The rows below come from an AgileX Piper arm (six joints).
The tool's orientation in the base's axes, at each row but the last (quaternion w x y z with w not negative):
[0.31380 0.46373 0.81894 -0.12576]
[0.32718 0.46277 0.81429 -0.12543]
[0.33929 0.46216 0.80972 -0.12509]
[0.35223 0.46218 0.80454 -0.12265]
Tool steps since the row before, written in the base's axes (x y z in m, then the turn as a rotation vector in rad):
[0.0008 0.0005 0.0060 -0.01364 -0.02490 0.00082]
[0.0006 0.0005 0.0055 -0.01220 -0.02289 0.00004]
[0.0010 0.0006 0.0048 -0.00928 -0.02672 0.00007]
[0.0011 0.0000 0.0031 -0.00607 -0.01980 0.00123]
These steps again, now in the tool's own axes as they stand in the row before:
[-0.0037 0.0015 -0.0046 -0.01238 -0.02477 0.00632]
[-0.0034 0.0013 -0.0042 -0.01104 -0.02256 0.00649]
[-0.0031 0.0017 -0.0034 -0.01460 -0.02219 0.00971]
[-0.0025 0.0013 -0.0017 -0.01188 -0.01563 0.00671]

